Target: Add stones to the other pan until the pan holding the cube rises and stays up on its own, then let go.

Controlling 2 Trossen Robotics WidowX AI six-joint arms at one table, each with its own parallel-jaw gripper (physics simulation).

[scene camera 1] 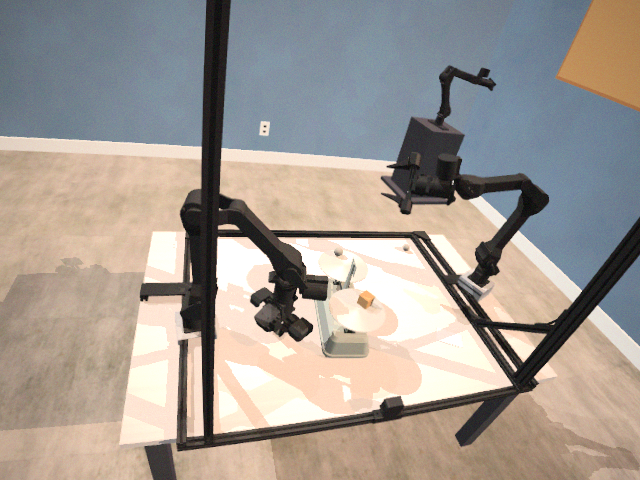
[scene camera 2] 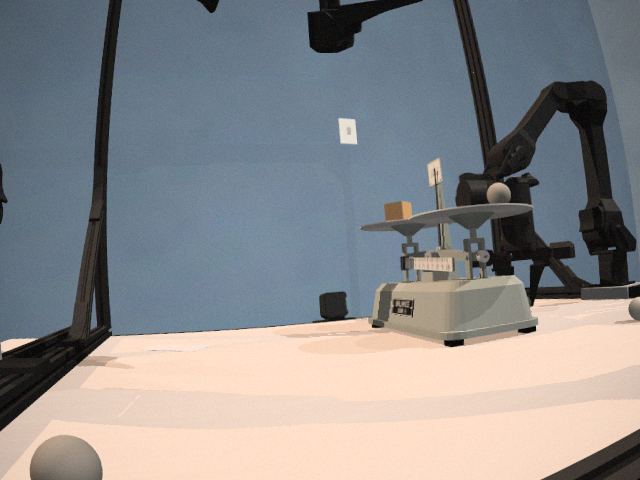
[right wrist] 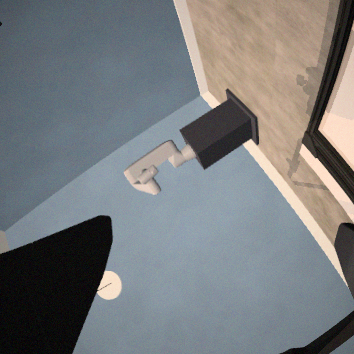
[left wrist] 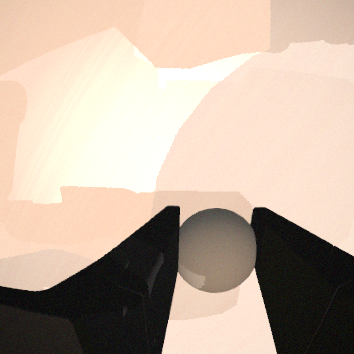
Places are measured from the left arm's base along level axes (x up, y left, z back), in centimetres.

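Pixels of known places: left gripper, fingertip midpoint: (scene camera 1: pixel 276 333) (left wrist: pixel 215 218); right gripper, fingertip midpoint: (scene camera 1: pixel 383 180) (right wrist: pixel 230 233); left arm's base, origin of the base link: (scene camera 1: pixel 195 322) (scene camera 2: pixel 614 285); right arm's base, origin of the base link: (scene camera 1: pixel 478 279).
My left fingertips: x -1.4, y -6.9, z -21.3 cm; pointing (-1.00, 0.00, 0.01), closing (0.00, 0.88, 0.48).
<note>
Ahead of a thing's pixels: the offset from my left fingertips to its top centre. "pt": to the spot under its first point.
A grey-green balance scale (scene camera 1: pixel 346 347) (scene camera 2: pixel 491 304) stands mid-table. An orange cube @(dx +17.8, dy -6.6, dz -20.3 cm) (scene camera 1: pixel 366 299) (scene camera 2: pixel 397 211) sits on its near pan @(dx +14.8, dy -8.0, dz -17.6 cm) (scene camera 1: pixel 351 316) in scene camera 1; that pan looks lower in scene camera 2. A grey stone @(dx +16.4, dy +15.1, dz -22.2 cm) (scene camera 1: pixel 338 251) (scene camera 2: pixel 498 193) rests on the other pan @(dx +13.7, dy +10.4, dz -22.1 cm) (scene camera 1: pixel 327 264) (scene camera 2: pixel 444 214). My left gripper (left wrist: pixel 215 218) is low beside the scale, shut on another round grey stone @(dx +2.1, dy +0.4, dz -0.7 cm) (left wrist: pixel 216 252), a finger on each side; its fingertips are hidden in scene camera 1. My right gripper (scene camera 1: pixel 386 180) (right wrist: pixel 230 233) is open, empty and raised high, away from the scale.
A loose stone @(dx +2.0, dy +30.4, dz -63.3 cm) (scene camera 1: pixel 405 247) (scene camera 2: pixel 66 462) lies near the table's back edge in scene camera 1. Another stone @(pt dx +0.8, dy +24.6, dz -9.3 cm) (scene camera 2: pixel 634 308) shows at the right edge of scene camera 2. Black frame rails (scene camera 1: pixel 310 234) border the table, with upright posts (scene camera 1: pixel 209 310) at its sides.
</note>
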